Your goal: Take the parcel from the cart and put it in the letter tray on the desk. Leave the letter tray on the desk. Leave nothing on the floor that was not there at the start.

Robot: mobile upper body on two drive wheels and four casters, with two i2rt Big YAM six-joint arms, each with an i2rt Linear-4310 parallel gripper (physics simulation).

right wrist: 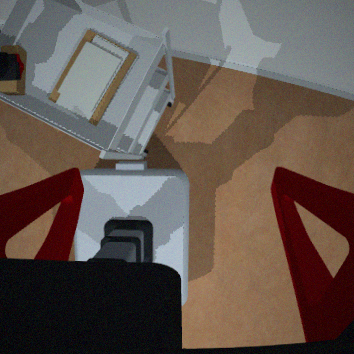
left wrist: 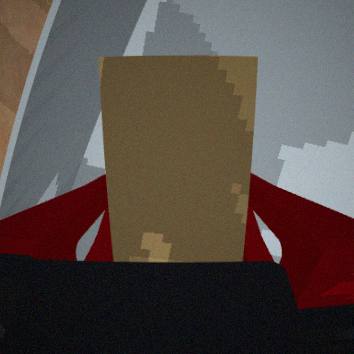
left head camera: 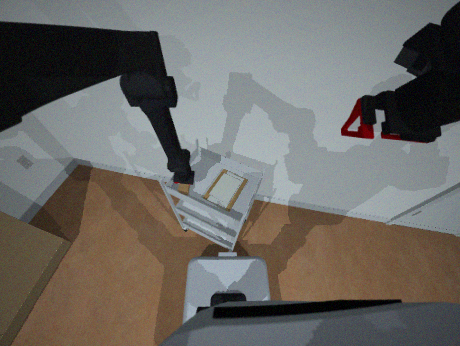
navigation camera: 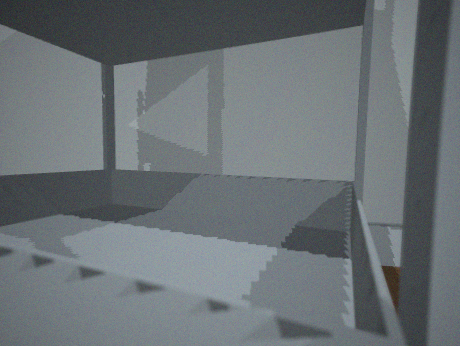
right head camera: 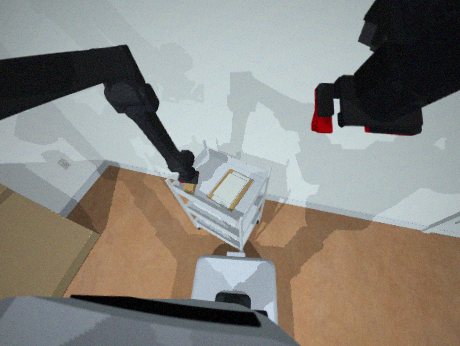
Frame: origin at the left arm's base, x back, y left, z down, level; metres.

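Where they show: left gripper, fingertip midpoint: [right wrist: 13, 66] [left wrist: 178, 177] [left head camera: 185, 181] [right head camera: 192, 180]; right gripper, fingertip midpoint: [right wrist: 176, 177] [left head camera: 362, 133] [right head camera: 339, 127].
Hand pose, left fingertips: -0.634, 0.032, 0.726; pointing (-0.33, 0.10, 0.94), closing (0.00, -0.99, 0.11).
Things, the pixels of their top centre, and the offset from my left fingertips, as dx, dy, dz.
- parcel, middle of its top: [left wrist: 170, 238] [right wrist: 6, 67] [left head camera: 184, 179] [right head camera: 190, 179] +0.014, -0.001, -0.035
- flat white item with wooden side strips, middle of its top: [right wrist: 88, 75] [left head camera: 225, 187] [right head camera: 230, 187] +0.037, -0.227, -0.002
The parcel [left head camera: 184, 189] [right head camera: 189, 188] [left wrist: 177, 145] [right wrist: 14, 88] is a tan box at the left end of the cart's top shelf; whether it touches the shelf is hard to tell. My left gripper [left head camera: 183, 182] [right head camera: 189, 181] [left wrist: 178, 177] is shut on it, with one red finger against each side. The cart [left head camera: 206, 203] [right head camera: 220, 206] [right wrist: 122, 155] [navigation camera: 108, 120] is white-grey with several shelves. My right gripper [left head camera: 377, 135] [right head camera: 348, 131] [right wrist: 176, 177] is open and empty, high to the right of the cart. The letter tray on the desk does not show clearly in any view.
A flat white item with wooden side strips [left head camera: 226, 188] [right head camera: 232, 189] [right wrist: 90, 77] lies on the cart's top shelf, right of the parcel. A tan flat top, perhaps the desk [left head camera: 30, 270] [right head camera: 40, 245], stands at the left. My grey base [left head camera: 227, 275] [right head camera: 235, 277] is close to the cart; a wall is behind it.
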